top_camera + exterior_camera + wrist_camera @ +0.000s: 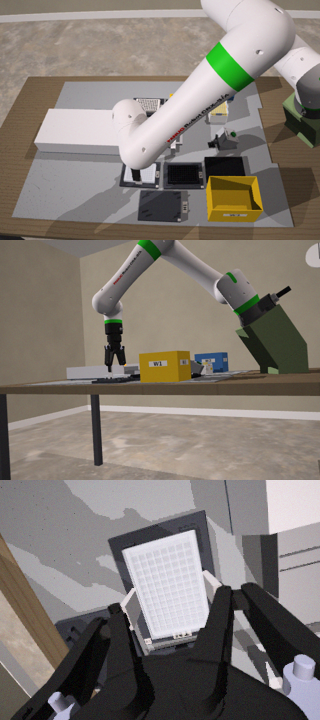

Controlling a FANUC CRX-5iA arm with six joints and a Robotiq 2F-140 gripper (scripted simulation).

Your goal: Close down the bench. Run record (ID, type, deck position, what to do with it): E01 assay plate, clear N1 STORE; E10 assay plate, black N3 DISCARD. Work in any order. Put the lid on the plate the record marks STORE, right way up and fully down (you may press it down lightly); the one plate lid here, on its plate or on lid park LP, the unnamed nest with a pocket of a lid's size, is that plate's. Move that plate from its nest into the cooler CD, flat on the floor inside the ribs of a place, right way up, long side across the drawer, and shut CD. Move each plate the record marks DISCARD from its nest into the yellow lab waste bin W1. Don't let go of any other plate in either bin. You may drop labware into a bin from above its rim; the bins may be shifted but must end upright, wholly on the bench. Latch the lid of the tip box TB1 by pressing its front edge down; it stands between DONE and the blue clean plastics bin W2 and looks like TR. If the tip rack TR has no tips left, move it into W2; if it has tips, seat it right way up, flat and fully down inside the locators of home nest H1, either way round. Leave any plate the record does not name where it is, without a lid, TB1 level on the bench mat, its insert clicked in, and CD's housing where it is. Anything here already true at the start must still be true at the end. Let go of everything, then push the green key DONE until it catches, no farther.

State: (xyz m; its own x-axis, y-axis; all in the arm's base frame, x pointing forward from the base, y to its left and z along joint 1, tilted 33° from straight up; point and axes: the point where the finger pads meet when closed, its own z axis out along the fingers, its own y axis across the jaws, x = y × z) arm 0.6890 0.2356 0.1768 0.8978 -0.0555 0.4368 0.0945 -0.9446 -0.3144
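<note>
The nest N1 lies 3 cm below my hand. The rest, counted from my hand: black plate: 18 cm behind, 2 cm to the right, 2 cm below; then home nest H1: 11 cm behind, 12 cm to the left, 3 cm below; then nest N3: 18 cm behind, 2 cm to the right, 3 cm below.
</note>
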